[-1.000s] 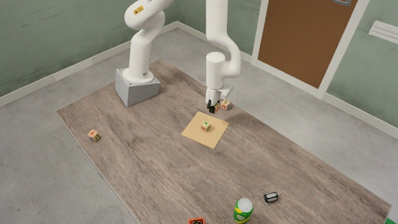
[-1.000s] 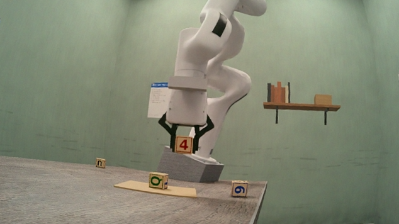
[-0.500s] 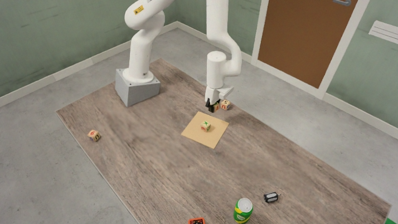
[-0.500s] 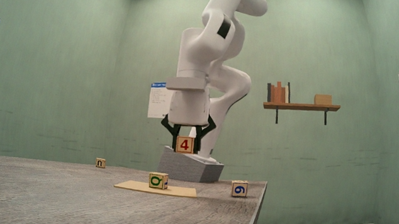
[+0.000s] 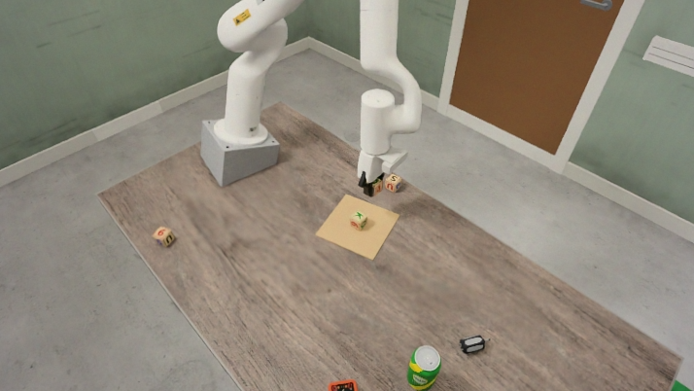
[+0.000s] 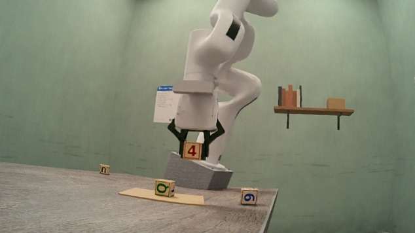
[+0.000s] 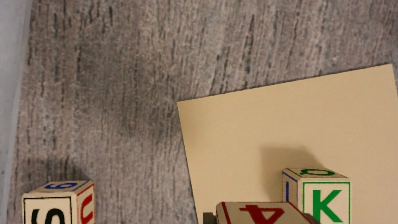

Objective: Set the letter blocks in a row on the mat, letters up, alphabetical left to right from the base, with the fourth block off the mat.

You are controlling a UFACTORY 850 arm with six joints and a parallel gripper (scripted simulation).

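The tan mat lies 12 cm below my hand and 7 cm to the right of it. Round my hand: D block: right at my hand; then black object: 48 cm ahead, 18 cm to the right, 11 cm below; then green can: 42 cm ahead, 34 cm to the right, 6 cm below.
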